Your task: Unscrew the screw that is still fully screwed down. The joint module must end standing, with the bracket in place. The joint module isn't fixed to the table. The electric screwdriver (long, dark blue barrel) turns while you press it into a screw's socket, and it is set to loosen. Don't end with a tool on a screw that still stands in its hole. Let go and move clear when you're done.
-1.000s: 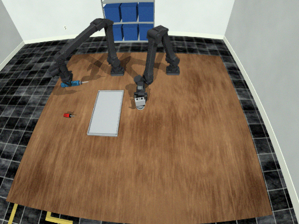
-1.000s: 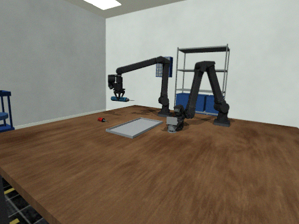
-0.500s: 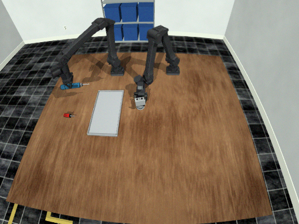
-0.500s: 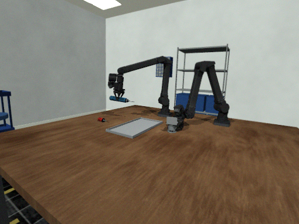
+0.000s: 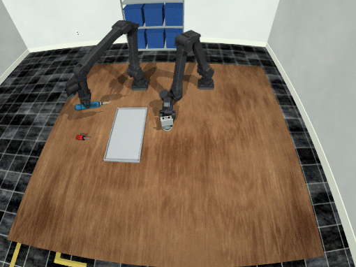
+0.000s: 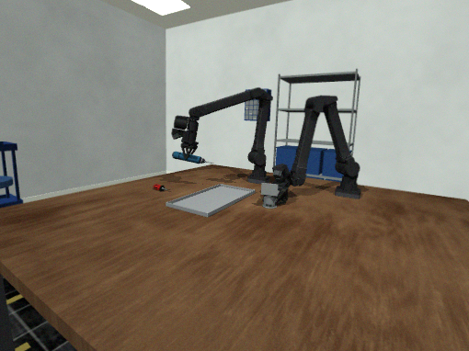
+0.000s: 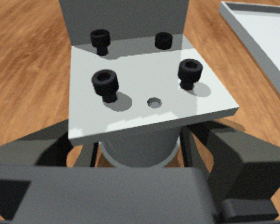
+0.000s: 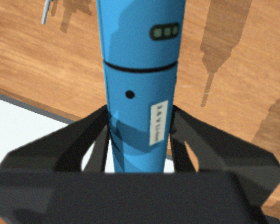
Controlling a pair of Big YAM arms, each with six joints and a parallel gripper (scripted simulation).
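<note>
The grey bracket lies 5 cm above my left hand. The rest, counted from my left hand: screw 5 cm above, 2 cm behind, 1 cm to the left; then flat grey tray 26 cm to the right, 5 cm ahead, 2 cm below; then small red-handled tool 56 cm to the right, 9 cm ahead, 1 cm below.
</note>
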